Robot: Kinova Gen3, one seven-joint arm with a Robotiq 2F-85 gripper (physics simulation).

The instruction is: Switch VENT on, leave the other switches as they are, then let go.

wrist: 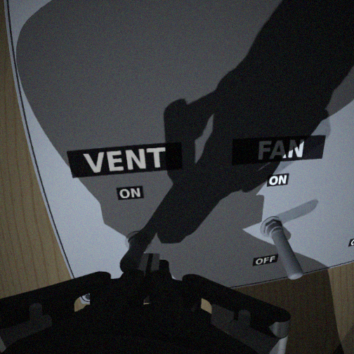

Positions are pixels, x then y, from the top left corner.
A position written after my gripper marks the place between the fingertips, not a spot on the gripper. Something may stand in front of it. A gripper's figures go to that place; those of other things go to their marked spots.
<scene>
My gripper (150,264): 17 cm from the lens. A grey panel (195,136): 15 cm from the lens.
</scene>
